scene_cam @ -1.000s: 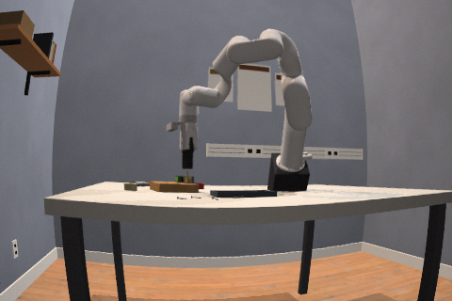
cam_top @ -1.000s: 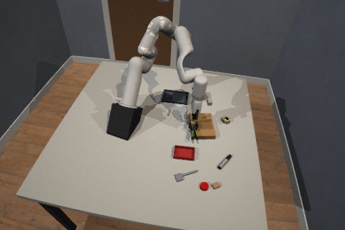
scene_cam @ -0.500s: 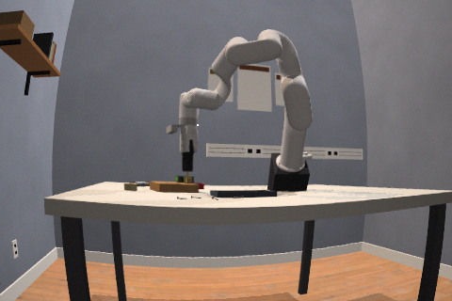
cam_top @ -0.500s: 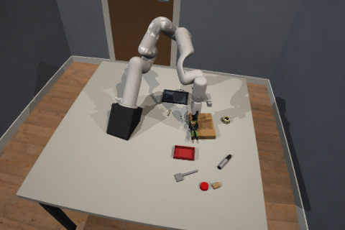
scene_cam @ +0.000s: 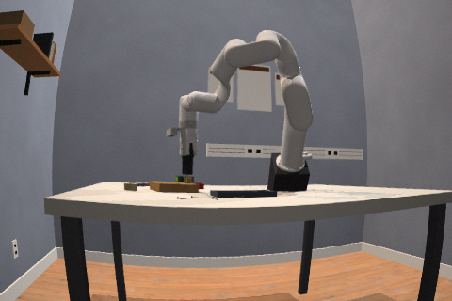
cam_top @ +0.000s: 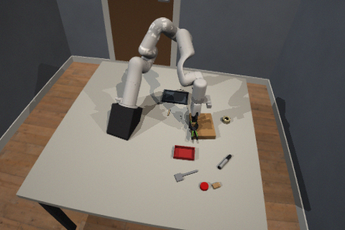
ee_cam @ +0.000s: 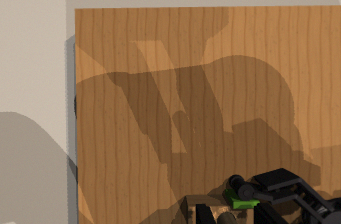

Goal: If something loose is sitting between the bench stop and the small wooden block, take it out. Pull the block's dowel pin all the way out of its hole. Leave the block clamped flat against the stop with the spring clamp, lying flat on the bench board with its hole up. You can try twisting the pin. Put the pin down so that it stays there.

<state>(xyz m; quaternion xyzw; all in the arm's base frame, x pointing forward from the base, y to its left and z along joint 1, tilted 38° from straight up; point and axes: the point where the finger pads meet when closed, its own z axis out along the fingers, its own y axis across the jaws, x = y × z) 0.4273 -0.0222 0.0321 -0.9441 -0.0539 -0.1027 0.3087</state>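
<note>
Right now the dowel pin is 30 mm below my hand. From my hand the other things lie so: red tray: 40 mm behind, 230 mm to the right, 80 mm below; small wooden block: 50 mm below; loose dowel: 170 mm behind, 100 mm to the left, 80 mm below.
</note>
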